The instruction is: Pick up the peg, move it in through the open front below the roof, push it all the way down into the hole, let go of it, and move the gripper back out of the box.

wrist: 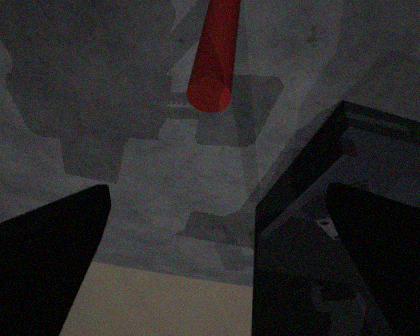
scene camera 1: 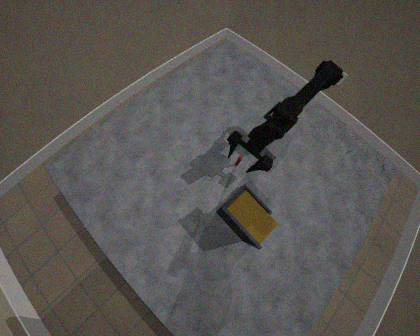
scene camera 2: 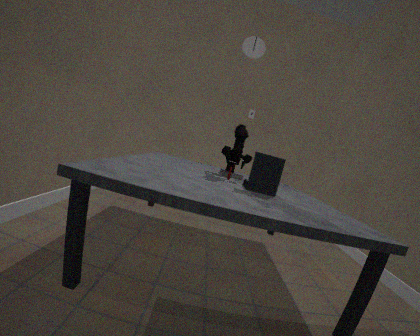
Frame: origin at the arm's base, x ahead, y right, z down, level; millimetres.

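Seen in the pictures: gripper, between the fingertips: [wrist: 220,194] [scene camera 1: 237,164] [scene camera 2: 234,166].
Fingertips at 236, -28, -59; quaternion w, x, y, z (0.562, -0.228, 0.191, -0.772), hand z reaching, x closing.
Note:
Offsets run from my fingertips to a thing's middle, as dx, dy, dz. "spot": to the spot under its first point. Level surfaces: height alone.
The red peg @[-36, +17, +52] [scene camera 1: 238,160] [scene camera 2: 230,173] [wrist: 215,55] stands about upright on the grey table; its round end faces the wrist camera. My gripper [scene camera 1: 238,164] [scene camera 2: 235,168] [wrist: 220,194] is open and empty, with its fingers spread wide. In the wrist view the peg shows beyond the fingertips, between their lines and untouched. The box @[+79, -164, -9] [scene camera 2: 267,174] [wrist: 295,175] is dark and stands close by, on the right finger's side in the wrist view. Its yellow roof @[spot: +115, -169, -110] [scene camera 1: 252,217] shows from above. The hole cannot be made out clearly.
The grey table @[dz +92] [scene camera 1: 150,150] [scene camera 2: 150,175] carries the peg, box and arm. The box's dark side wall lies partly behind the right finger in the wrist view. Shadows of the arm and box fall across the table. A beige wall [scene camera 2: 125,75] stands behind, with a round clock [scene camera 2: 254,47].

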